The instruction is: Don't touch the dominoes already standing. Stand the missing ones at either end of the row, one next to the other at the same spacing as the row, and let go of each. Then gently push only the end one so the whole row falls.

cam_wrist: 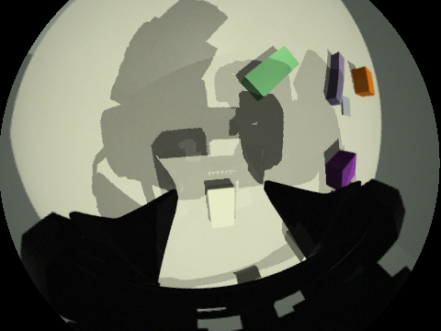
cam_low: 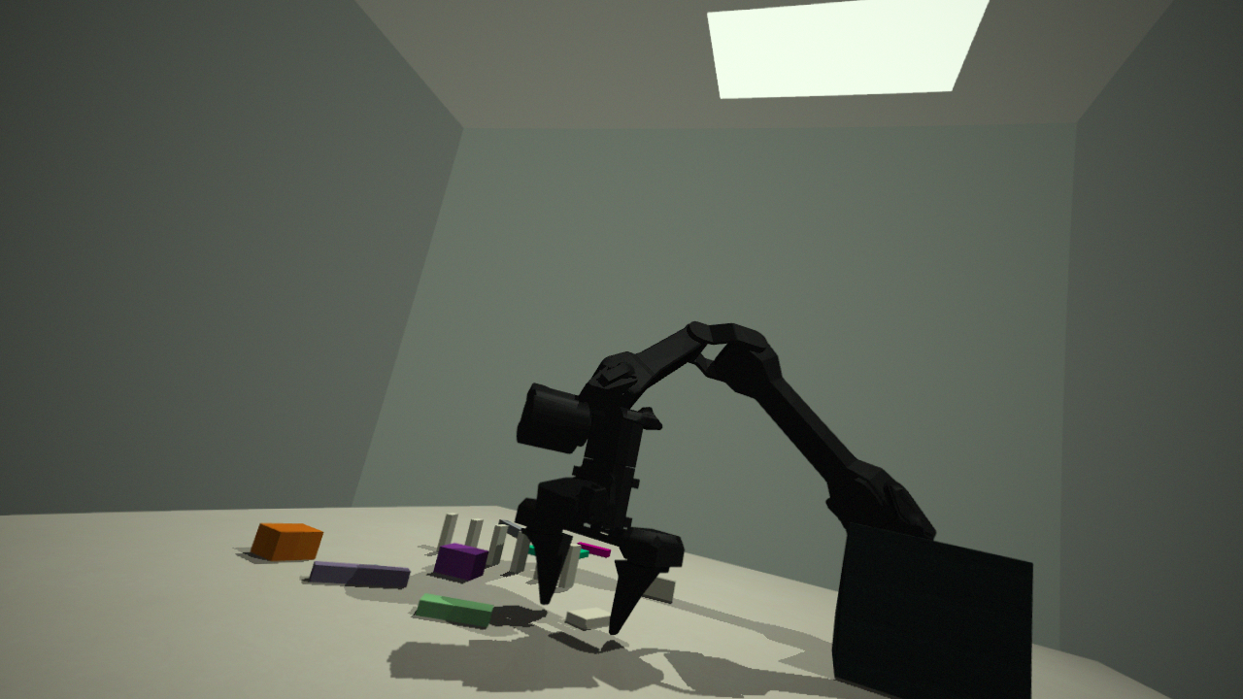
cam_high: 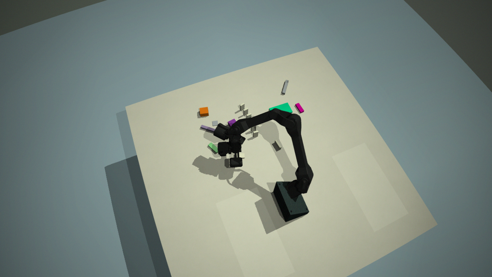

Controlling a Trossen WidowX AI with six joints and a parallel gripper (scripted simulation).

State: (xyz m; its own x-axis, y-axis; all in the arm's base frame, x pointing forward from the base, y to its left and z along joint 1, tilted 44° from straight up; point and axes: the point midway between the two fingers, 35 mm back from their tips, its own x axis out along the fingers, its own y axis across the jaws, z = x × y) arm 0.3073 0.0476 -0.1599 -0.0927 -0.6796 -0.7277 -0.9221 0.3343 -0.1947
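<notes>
Now: the light green block 9 cm ahead of my gripper tip and 8 cm to the left of it. Round my gripper tip: purple cube (17 cm ahead, 7 cm to the right, 1 cm above); then grey tile (23 cm ahead, 2 cm to the left); then lavender bar (21 cm ahead, 7 cm to the left).
</notes>
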